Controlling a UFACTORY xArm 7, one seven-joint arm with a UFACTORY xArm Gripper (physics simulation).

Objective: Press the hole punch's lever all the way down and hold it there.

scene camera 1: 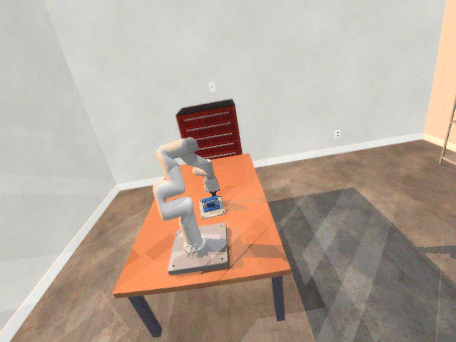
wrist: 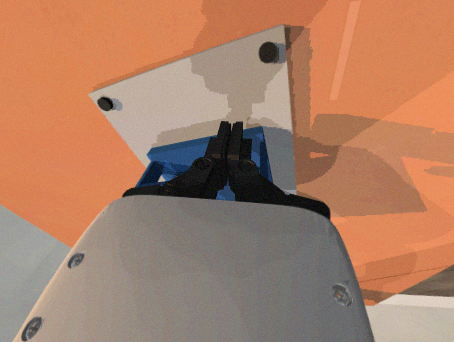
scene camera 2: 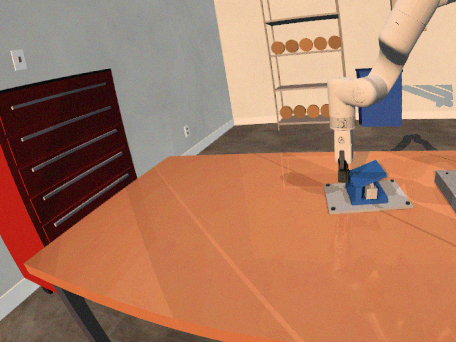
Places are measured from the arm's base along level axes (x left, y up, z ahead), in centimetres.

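Pixels of known places: gripper, fingertip midpoint: (wrist: 232,137) (scene camera 2: 343,181); arm's base at its link origin: (scene camera 1: 195,244).
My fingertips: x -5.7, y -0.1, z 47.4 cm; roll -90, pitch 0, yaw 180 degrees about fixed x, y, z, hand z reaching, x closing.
Note:
For each thing: its top centre in the pictures, then the offset to it from my fingertips. "*": a spot on its surface instead. Level surfaces: height alone.
- blue hole punch at a spot on its surface: (wrist: 187,150) * dx +4.6, dy -1.5, dz -2.6 cm
- light grey plate at its top centre: (wrist: 217,177) (scene camera 2: 365,192) (scene camera 1: 211,205) dx +2.1, dy -2.3, dz -7.0 cm
- pale block at a spot on its surface: (scene camera 2: 371,192) * dx +7.2, dy +0.6, dz -8.7 cm
- orange table at its surface level: dy -3.5 cm
The blue hole punch (scene camera 1: 211,204) (scene camera 2: 356,196) (wrist: 187,150) stands on a light grey plate (scene camera 1: 205,215) (scene camera 2: 336,203) (wrist: 150,107). Its blue lever (scene camera 2: 369,172) is tilted, lower at the gripper's side and raised towards the right in scene camera 2. A pale block (scene camera 2: 371,192) shows beneath the lever. My gripper (scene camera 1: 214,194) (scene camera 2: 343,180) (wrist: 232,137) is shut and empty, pointing down at the lever's lower end. In the wrist view its fingertips overlap the blue edge and the plate beyond. Whether they touch the lever is not clear; the fingers hide part of the punch.
The punch's plate lies on the orange table (scene camera 1: 250,200) (scene camera 2: 200,225) (wrist: 45,45), with black bolts at its corners. The arm's grey base plate (scene camera 1: 215,260) (scene camera 2: 447,182) is nearby. A red drawer cabinet (scene camera 1: 210,127) (scene camera 2: 70,145) stands past the table's far end.

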